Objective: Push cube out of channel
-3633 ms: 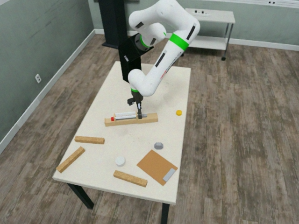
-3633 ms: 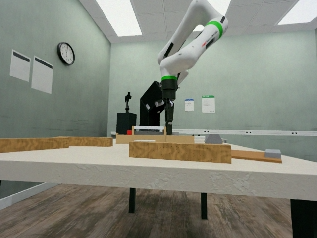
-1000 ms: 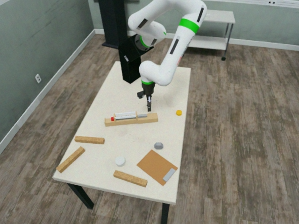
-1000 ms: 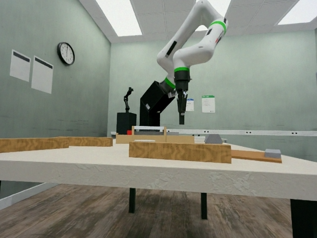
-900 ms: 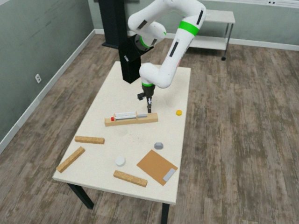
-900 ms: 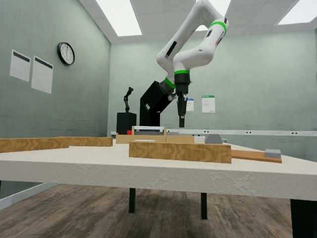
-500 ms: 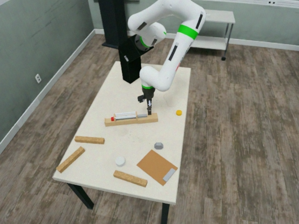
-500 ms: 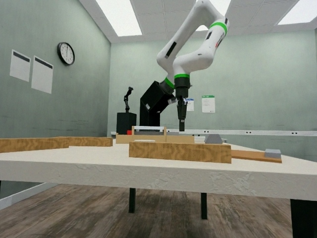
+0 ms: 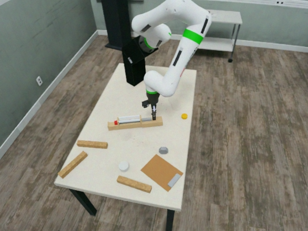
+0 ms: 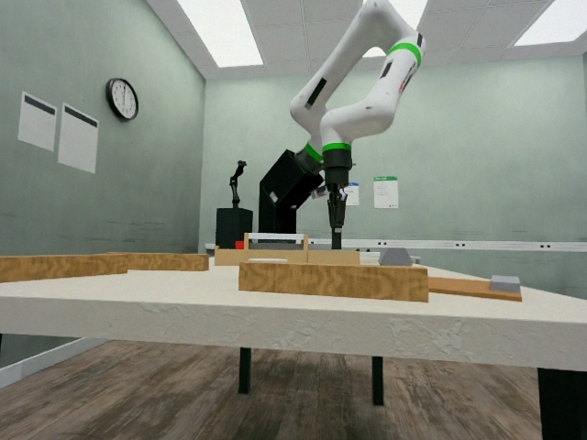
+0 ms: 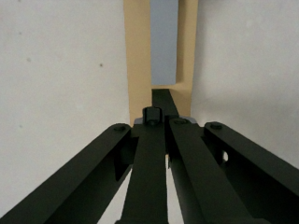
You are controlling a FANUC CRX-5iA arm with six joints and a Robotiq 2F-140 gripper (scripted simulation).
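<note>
Now: the red cube 250 mm to the right of my hand, 160 mm ahead of it and 20 mm below it. The rest, counted from my hand: channel 160 mm to the right, 100 mm ahead, 30 mm below; then yellow disc 190 mm to the left, 160 mm behind, 70 mm below; then flat grey stick 60 mm to the right, 40 mm ahead, 30 mm below.
</note>
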